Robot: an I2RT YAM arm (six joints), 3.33 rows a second.
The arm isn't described. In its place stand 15 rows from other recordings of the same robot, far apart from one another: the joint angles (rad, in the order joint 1, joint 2, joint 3, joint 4, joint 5, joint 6), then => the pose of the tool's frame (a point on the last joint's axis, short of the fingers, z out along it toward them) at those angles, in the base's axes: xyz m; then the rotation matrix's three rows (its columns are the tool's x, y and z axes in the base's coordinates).
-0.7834 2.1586 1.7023 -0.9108 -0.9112 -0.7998 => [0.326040, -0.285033, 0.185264], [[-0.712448, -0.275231, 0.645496], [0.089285, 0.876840, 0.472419], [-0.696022, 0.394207, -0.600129]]
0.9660 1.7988 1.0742 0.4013 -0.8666 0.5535 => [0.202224, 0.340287, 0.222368], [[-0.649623, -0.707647, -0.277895], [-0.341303, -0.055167, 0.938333], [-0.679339, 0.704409, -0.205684]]
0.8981 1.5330 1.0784 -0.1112 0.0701 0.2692 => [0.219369, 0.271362, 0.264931], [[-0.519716, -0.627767, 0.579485], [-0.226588, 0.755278, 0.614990], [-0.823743, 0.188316, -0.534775]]
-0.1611 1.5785 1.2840 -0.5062 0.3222 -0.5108 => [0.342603, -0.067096, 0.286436], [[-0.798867, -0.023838, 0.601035], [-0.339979, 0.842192, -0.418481], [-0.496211, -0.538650, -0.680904]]
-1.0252 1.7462 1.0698 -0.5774 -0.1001 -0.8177 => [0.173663, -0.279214, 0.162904], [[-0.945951, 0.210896, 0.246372], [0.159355, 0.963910, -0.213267], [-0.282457, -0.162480, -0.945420]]
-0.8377 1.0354 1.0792 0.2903 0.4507 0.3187 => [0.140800, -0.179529, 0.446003], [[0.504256, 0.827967, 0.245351], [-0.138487, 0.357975, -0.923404], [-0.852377, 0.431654, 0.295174]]
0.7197 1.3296 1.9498 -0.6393 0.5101 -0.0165 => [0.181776, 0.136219, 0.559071], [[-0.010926, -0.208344, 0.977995], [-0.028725, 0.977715, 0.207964], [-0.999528, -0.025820, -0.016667]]
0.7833 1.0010 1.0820 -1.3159 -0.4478 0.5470 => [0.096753, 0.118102, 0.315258], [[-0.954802, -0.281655, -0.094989], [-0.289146, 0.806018, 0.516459], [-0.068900, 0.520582, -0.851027]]
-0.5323 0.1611 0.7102 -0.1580 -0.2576 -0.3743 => [0.036762, -0.011127, 0.376229], [[0.200483, 0.387998, 0.899591], [-0.528416, 0.816043, -0.234200], [-0.824974, -0.428405, 0.368627]]
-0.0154 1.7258 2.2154 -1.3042 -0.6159 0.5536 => [0.319751, 0.015644, 0.467534], [[-0.820494, 0.055963, 0.568910], [0.441835, 0.693556, 0.569000], [-0.362728, 0.718225, -0.593785]]
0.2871 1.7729 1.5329 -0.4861 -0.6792 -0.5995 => [0.378522, 0.135079, 0.304647], [[-0.147236, -0.913140, 0.380126], [-0.501222, 0.400198, 0.767215], [-0.852700, -0.077566, -0.516610]]
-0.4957 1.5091 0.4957 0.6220 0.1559 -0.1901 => [0.248201, -0.140494, 0.159177], [[-0.442164, 0.521984, 0.729400], [0.026885, 0.820562, -0.570925], [-0.896531, -0.232833, -0.376856]]
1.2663 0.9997 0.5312 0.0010 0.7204 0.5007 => [0.086243, 0.196093, 0.233107], [[-0.377945, -0.409214, 0.830483], [0.000704, 0.896889, 0.442255], [-0.925828, 0.167733, -0.338687]]
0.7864 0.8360 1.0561 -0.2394 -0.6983 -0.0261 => [0.104057, 0.136668, 0.419469], [[0.012370, -0.996228, 0.085889], [-0.015902, 0.085689, 0.996195], [-0.999797, -0.013689, -0.014782]]
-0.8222 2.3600 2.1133 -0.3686 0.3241 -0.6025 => [0.364400, -0.408916, 0.235627], [[-0.817558, 0.495413, 0.293537], [0.090771, 0.614248, -0.783875], [-0.568646, -0.614219, -0.547153]]
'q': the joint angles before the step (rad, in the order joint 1, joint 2, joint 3, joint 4, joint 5, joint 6). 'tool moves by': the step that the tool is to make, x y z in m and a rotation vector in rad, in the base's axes. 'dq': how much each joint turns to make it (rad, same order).
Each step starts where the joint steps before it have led.
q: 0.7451 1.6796 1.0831 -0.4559 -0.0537 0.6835
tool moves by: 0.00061 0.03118 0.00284 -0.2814 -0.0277 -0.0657
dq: 0.0878 0.1364 0.2069 -0.2557 0.2615 0.0492
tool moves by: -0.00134 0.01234 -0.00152 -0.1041 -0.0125 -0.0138
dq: 0.0334 0.0588 0.0767 -0.0936 0.0885 0.0231
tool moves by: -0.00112 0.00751 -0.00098 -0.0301 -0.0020 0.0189
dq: 0.0170 0.0262 0.0323 -0.0258 0.0197 -0.0072
